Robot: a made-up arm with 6 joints. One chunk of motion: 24 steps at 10 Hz.
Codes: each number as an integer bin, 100 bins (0 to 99) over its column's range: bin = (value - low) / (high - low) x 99, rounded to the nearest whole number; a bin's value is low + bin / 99 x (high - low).
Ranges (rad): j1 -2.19..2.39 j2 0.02..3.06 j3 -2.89..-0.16 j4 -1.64..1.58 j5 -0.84..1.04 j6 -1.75..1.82
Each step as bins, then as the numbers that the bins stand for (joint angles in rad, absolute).
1 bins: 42 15 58 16 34 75
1 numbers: -0.2470 0.4806 -1.2906 -1.1196 -0.1943 0.9545
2 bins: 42 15 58 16 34 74
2 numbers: -0.2470 0.4806 -1.2906 -1.1196 -0.1943 0.9185
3 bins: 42 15 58 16 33 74
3 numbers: -0.2470 0.4806 -1.2906 -1.1196 -0.2133 0.9185
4 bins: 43 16 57 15 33 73
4 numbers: -0.2007 0.5113 -1.3182 -1.1521 -0.2133 0.8824
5 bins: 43 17 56 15 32 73
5 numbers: -0.2007 0.5420 -1.3458 -1.1521 -0.2323 0.8824
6 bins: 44 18 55 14 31 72
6 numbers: -0.1544 0.5727 -1.3733 -1.1846 -0.2513 0.8464
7 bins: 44 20 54 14 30 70
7 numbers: -0.1544 0.6341 -1.4009 -1.1846 -0.2703 0.7742
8 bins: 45 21 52 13 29 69
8 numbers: -0.1082 0.6648 -1.4561 -1.2172 -0.2893 0.7382
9 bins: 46 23 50 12 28 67
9 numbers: -0.0619 0.7263 -1.5112 -1.2497 -0.3083 0.6661
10 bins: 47 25 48 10 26 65
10 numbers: -0.0157 0.7877 -1.5664 -1.3147 -0.3463 0.5939
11 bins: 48 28 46 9 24 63
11 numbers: 0.0306 0.8798 -1.6215 -1.3473 -0.3842 0.5218
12 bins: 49 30 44 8 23 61
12 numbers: 0.0769 0.9412 -1.6767 -1.3798 -0.4032 0.4497
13 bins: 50 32 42 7 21 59
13 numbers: 0.1231 1.0026 -1.7318 -1.4123 -0.4412 0.3776
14 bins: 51 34 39 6 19 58
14 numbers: 0.1694 1.0640 -1.8145 -1.4448 -0.4792 0.3415
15 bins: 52 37 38 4 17 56
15 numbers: 0.2157 1.1562 -1.8421 -1.5099 -0.5172 0.2694
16 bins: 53 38 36 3 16 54
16 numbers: 0.2619 1.1869 -1.8973 -1.5424 -0.5362 0.1973
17 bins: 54 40 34 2 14 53
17 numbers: 0.3082 1.2483 -1.9524 -1.5749 -0.5741 0.1612
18 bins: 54 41 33 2 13 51
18 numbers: 0.3082 1.2790 -1.9800 -1.5749 -0.5931 0.0891
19 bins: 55 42 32 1 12 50
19 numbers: 0.3544 1.3097 -2.0076 -1.6075 -0.6121 0.0530
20 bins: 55 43 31 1 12 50
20 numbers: 0.3544 1.3404 -2.0352 -1.6075 -0.6121 0.0530
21 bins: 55 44 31 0 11 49
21 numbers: 0.3544 1.3711 -2.0352 -1.6400 -0.6311 0.0170
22 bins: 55 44 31 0 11 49
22 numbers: 0.3544 1.3711 -2.0352 -1.6400 -0.6311 0.0170
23 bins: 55 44 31 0 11 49
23 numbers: 0.3544 1.3711 -2.0352 -1.6400 -0.6311 0.0170
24 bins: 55 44 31 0 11 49
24 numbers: 0.3544 1.3711 -2.0352 -1.6400 -0.6311 0.0170
